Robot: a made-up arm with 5 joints.
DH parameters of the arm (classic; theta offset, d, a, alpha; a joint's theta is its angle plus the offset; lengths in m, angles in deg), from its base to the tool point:
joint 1: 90 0.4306 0.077 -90
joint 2: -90 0.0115 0.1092 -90
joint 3: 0 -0.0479 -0.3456 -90
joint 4: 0 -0.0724 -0.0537 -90
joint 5: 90 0.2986 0.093 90
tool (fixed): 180 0.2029 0 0
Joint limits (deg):
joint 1: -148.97..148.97
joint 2: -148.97..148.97
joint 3: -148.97..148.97
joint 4: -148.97..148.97
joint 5: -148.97..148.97
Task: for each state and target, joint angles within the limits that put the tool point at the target. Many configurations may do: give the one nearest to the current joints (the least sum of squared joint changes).
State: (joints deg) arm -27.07 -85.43 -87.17 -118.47 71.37
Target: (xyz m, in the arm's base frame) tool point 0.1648 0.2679 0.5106
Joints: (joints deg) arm -21.93 -73.30 -80.67 -136.45 60.87
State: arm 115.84 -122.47 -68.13 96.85 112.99
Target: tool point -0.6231 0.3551 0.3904
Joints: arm 115.76 -90.86 -72.87 56.74 106.03
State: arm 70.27 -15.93 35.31 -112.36 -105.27
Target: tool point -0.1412 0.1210 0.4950
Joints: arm 71.51 -43.15 21.58 -111.71 -85.52
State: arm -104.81 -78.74 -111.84 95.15 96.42
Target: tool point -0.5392 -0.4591 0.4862
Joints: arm -121.21 -94.52 -128.14 86.56 89.56
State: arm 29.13 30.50 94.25 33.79 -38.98
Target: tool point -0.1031 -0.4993 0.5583
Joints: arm 45.36 14.76 80.54 40.75 -45.36
